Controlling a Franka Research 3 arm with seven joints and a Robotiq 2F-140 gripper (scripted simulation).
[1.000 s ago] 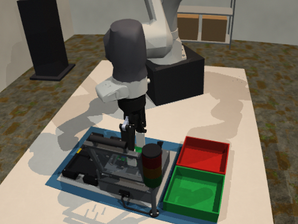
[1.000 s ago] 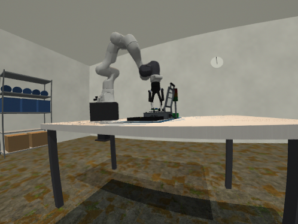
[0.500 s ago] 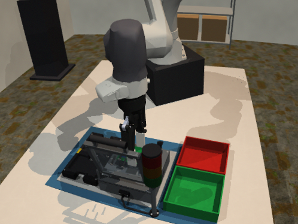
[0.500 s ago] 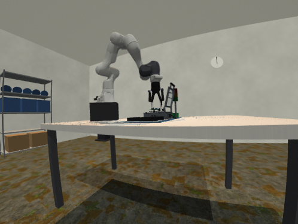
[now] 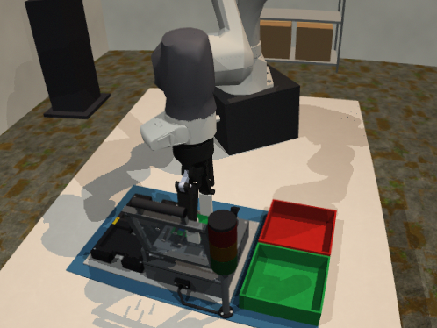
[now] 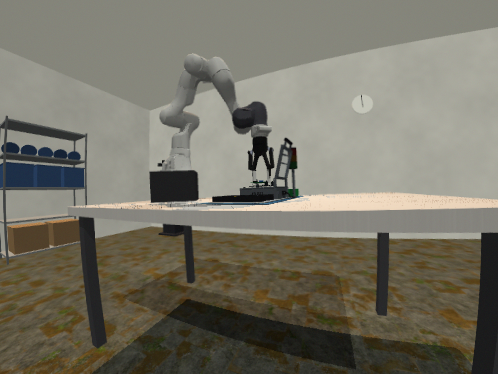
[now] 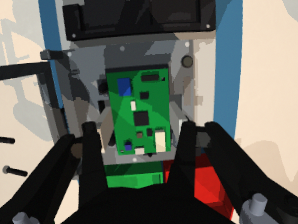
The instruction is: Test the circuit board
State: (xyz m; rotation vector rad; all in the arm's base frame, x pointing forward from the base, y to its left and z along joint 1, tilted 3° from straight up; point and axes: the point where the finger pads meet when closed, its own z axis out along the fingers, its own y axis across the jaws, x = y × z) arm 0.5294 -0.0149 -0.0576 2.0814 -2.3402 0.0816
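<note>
The green circuit board is 2 cm below my hand. Round my hand: green bin 7 cm ahead, 19 cm to the left, 9 cm below; then tester plate 1 cm ahead, 4 cm below; then clear lid 12 cm ahead, 2 cm to the right, 8 cm above.
</note>
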